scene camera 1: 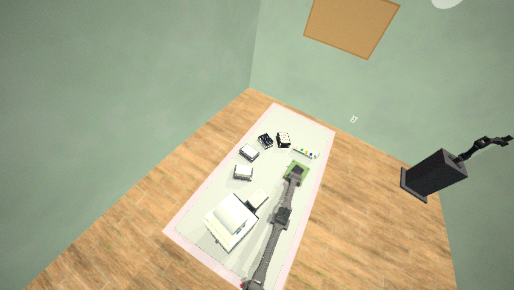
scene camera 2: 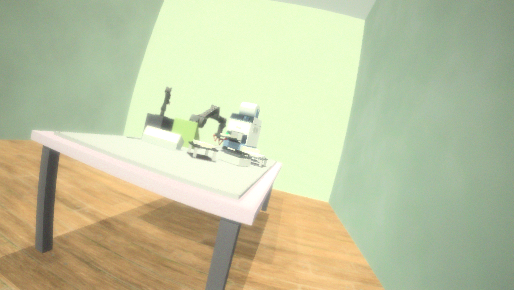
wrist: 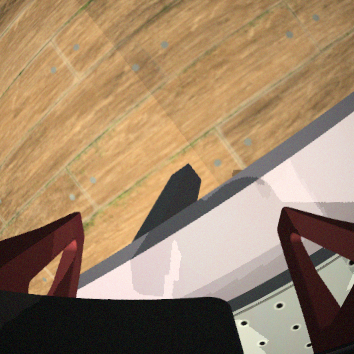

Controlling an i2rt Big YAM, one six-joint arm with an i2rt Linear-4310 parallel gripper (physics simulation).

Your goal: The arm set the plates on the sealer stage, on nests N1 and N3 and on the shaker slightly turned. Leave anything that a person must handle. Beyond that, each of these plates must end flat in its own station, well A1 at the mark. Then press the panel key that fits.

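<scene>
My gripper (scene camera 1: pixel 243 285) (scene camera 2: pixel 218 139) (wrist: pixel 183 222) is open and empty, beyond the sealer at the table's near end in scene camera 1. In that view a pale plate (scene camera 1: pixel 258 198) lies on the stage in front of the white sealer (scene camera 1: pixel 231 220) (scene camera 2: pixel 245 125). White-topped plates (scene camera 1: pixel 243 170) (scene camera 1: pixel 249 151) sit on two stands up the left side. A dark plate (scene camera 1: pixel 265 140) and a light plate with small marks (scene camera 1: pixel 283 138) sit further up. The key panel (scene camera 1: pixel 305 153) (scene camera 2: pixel 162 137) has green, yellow and blue keys. Nest labels, A1 marks and small turns of plates are too small to read.
The arm stands on a green base plate (scene camera 1: pixel 304 166), right of the stands. Its links pass close beside the sealer. The wrist view shows the pink table edge (wrist: pixel 225 225), the perforated top (wrist: pixel 265 325) and the wood floor (wrist: pixel 125 125). A dark pedestal (scene camera 1: pixel 435 172) with another arm stands off the table.
</scene>
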